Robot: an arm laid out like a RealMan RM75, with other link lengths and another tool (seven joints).
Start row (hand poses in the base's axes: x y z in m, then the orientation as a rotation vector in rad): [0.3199, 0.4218, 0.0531, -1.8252, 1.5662, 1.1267]
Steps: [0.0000, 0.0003, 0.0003, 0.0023, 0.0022, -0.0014]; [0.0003, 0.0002, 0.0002, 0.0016, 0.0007, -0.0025]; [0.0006, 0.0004, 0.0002, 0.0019, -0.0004, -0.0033]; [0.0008, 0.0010, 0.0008, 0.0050, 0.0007, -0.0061]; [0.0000, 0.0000, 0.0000, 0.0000, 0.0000, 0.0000]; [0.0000, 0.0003, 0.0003, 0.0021, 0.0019, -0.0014]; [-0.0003, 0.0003, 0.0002, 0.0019, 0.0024, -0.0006]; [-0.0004, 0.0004, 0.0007, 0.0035, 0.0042, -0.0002]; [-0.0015, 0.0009, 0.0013, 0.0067, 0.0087, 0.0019]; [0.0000, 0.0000, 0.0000, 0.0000, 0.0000, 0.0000]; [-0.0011, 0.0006, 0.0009, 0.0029, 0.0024, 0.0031]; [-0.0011, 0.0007, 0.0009, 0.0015, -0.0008, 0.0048]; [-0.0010, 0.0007, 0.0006, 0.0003, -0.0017, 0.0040]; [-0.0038, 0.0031, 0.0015, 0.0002, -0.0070, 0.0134]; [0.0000, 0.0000, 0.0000, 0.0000, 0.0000, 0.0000]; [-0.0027, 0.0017, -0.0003, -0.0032, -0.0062, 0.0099]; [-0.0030, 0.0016, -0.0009, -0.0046, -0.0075, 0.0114]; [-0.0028, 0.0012, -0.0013, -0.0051, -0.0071, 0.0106]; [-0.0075, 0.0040, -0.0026, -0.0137, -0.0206, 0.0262]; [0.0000, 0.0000, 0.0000, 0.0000, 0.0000, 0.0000]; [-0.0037, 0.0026, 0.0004, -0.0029, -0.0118, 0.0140]
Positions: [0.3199, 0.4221, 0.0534, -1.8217, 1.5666, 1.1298]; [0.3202, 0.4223, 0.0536, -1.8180, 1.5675, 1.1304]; [0.3208, 0.4227, 0.0538, -1.8137, 1.5681, 1.1296]; [0.3216, 0.4237, 0.0546, -1.8043, 1.5688, 1.1305]; [0.3216, 0.4237, 0.0546, -1.8043, 1.5688, 1.1305]; [0.3216, 0.4240, 0.0549, -1.8010, 1.5692, 1.1331]; [0.3213, 0.4243, 0.0551, -1.7985, 1.5694, 1.1365]; [0.3209, 0.4247, 0.0558, -1.7948, 1.5690, 1.1430]; [0.3194, 0.4256, 0.0571, -1.7897, 1.5669, 1.1571]; [0.3194, 0.4256, 0.0571, -1.7897, 1.5669, 1.1571]; [0.3183, 0.4262, 0.0580, -1.7901, 1.5636, 1.1628]; [0.3172, 0.4269, 0.0589, -1.7941, 1.5584, 1.1650]; [0.3162, 0.4276, 0.0595, -1.7984, 1.5543, 1.1652]; [0.3124, 0.4307, 0.0610, -1.8135, 1.5404, 1.1640]; [0.3124, 0.4307, 0.0610, -1.8135, 1.5404, 1.1640]; [0.3097, 0.4324, 0.0607, -1.8271, 1.5323, 1.1600]; [0.3067, 0.4340, 0.0598, -1.8434, 1.5235, 1.1545]; [0.3039, 0.4352, 0.0585, -1.8591, 1.5159, 1.1487]; [0.2964, 0.4392, 0.0559, -1.8994, 1.4959, 1.1302]; [0.2964, 0.4392, 0.0559, -1.8994, 1.4959, 1.1302]; [0.2927, 0.4418, 0.0563, -1.9181, 1.4809, 1.1217]
